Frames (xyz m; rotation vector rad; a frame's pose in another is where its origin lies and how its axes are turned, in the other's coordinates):
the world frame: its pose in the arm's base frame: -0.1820 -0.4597 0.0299 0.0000 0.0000 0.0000
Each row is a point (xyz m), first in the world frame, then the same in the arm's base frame.
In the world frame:
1: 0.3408 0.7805 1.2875
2: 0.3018 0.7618 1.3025
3: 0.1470 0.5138 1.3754
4: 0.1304 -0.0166 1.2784
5: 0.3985 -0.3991 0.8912
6: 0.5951 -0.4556 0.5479
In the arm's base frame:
1: 0.1588 0.3208 1.3174
2: 0.1198 0.3021 1.3324
3: -0.0350 0.0541 1.4053
4: -0.0516 -0.4763 1.3083
5: 0.2165 -0.8588 0.9211
6: 0.4131 -0.9153 0.5778

